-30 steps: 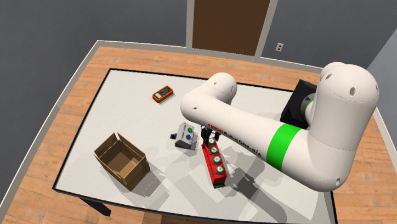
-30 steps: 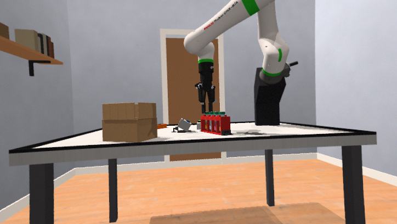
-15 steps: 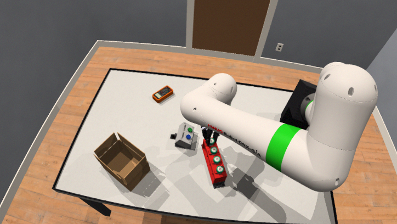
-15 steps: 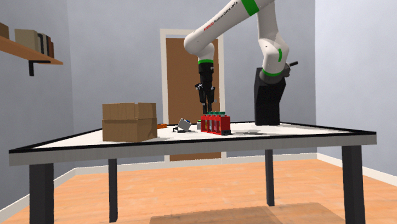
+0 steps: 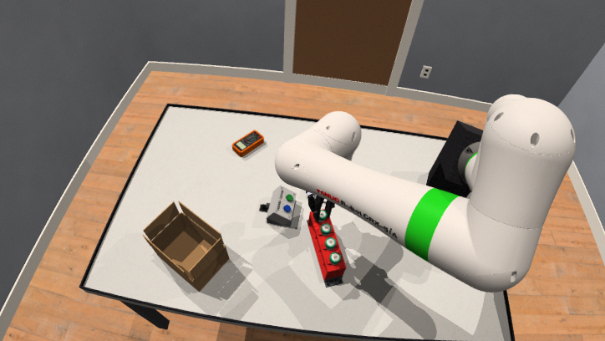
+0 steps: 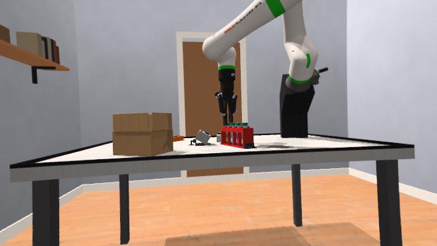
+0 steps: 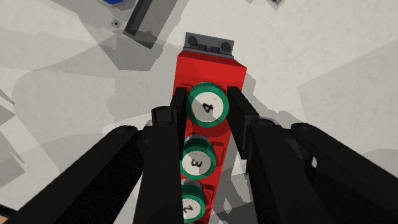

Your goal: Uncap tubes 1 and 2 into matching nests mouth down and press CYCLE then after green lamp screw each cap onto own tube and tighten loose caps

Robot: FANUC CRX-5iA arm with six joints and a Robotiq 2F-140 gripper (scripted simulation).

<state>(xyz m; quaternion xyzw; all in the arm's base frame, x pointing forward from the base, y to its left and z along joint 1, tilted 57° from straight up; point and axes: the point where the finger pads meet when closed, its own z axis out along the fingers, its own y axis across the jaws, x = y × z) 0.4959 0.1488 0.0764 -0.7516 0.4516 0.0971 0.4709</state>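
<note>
Now: the cap 4 3 cm below my hand. From my hand the other things lie so: blue key: 12 cm ahead, 7 cm below, 2 cm to the right; then cap 2: 9 cm to the left, 5 cm behind, 3 cm below; then cap 3: 5 cm to the left, 3 cm below, 2 cm behind.
</note>
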